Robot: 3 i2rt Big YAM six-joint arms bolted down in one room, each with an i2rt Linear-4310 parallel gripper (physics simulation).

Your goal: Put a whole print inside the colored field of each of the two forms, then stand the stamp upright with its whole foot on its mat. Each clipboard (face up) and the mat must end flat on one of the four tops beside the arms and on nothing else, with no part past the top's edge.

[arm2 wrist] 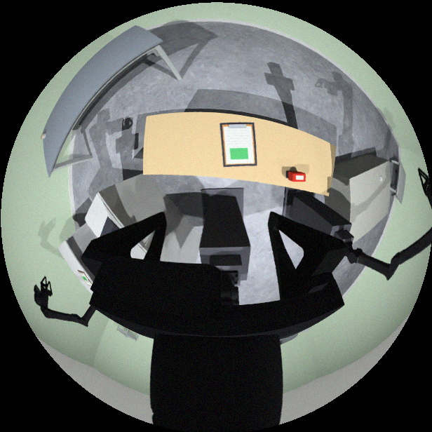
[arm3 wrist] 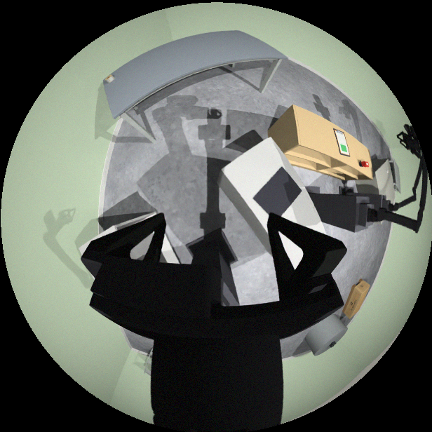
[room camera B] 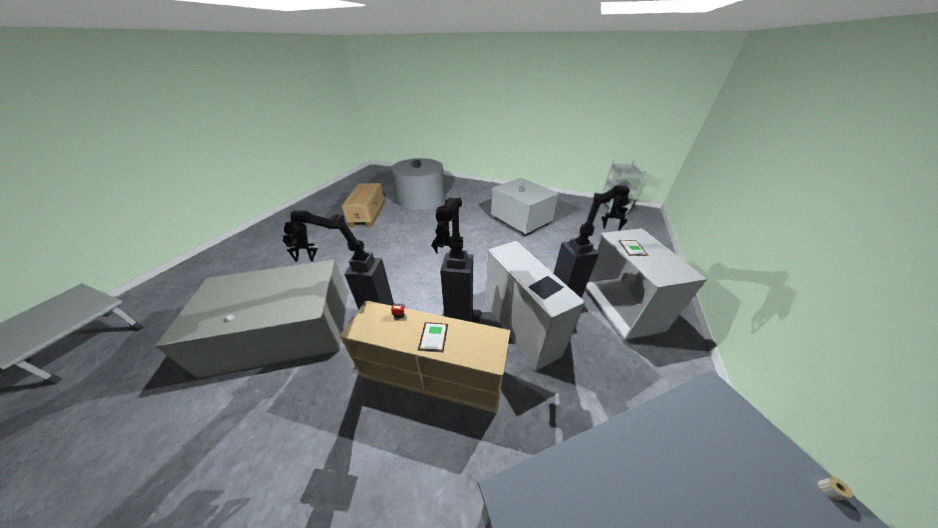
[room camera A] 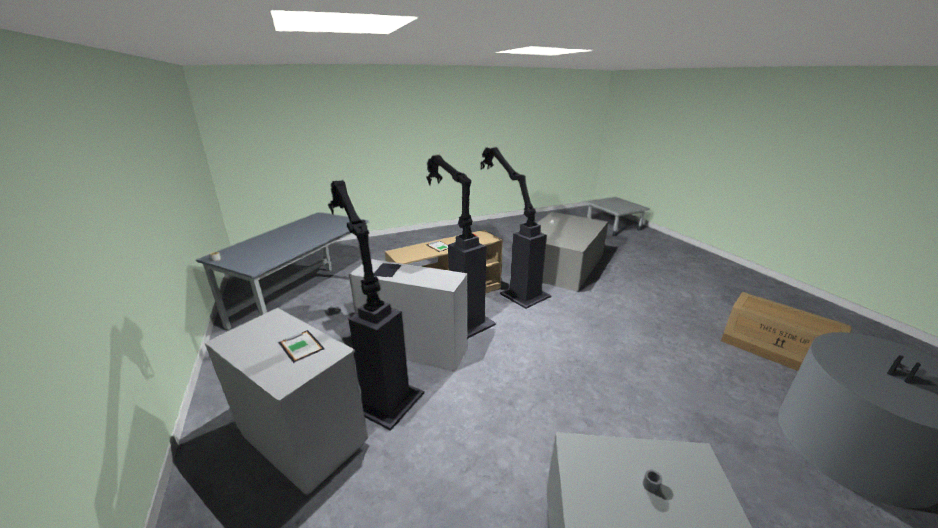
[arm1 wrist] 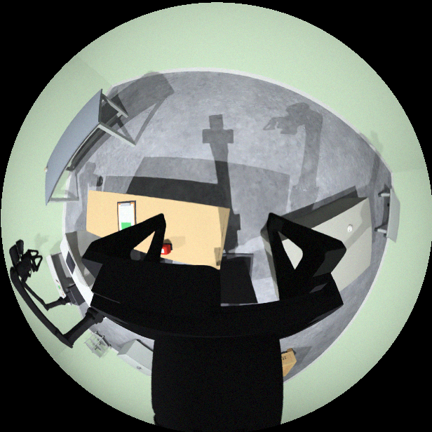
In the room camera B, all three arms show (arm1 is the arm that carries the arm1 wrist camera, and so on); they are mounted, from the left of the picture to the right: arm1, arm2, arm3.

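Note:
A red stamp (arm1 wrist: pixel 166 248) (arm2 wrist: pixel 298 176) (arm3 wrist: pixel 364 164) (room camera B: pixel 397 310) with a white label rests on the wooden shelf unit (arm2 wrist: pixel 175 145) (room camera B: pixel 485 341). A face-up clipboard (arm1 wrist: pixel 126 212) (arm2 wrist: pixel 238 142) (room camera B: pixel 433 337) with a green field lies beside it. Another green-field clipboard (room camera A: pixel 300 345) (room camera B: pixel 633 247) lies on the right-hand light-grey top (room camera A: pixel 249 334) (room camera B: pixel 672 265). The dark mat (arm3 wrist: pixel 277 191) (room camera A: pixel 387 269) (room camera B: pixel 546 287) lies on the narrow white cabinet (room camera B: pixel 511 255). Arm1's gripper (arm1 wrist: pixel 216 215), arm2's gripper (arm2 wrist: pixel 216 215) and arm3's gripper (arm3 wrist: pixel 216 215) are open and empty, high above the tops.
In room camera B, a grey block (room camera B: pixel 275 288) bearing a small white object (room camera B: pixel 229 318) stands left of the shelf unit. A blue-grey table (room camera B: pixel 643 459) with a tape roll (room camera B: pixel 834 487) stands at front right. A crate (room camera B: pixel 364 200), a drum (room camera B: pixel 418 186) and a cart (room camera B: pixel 523 206) stand behind the arms.

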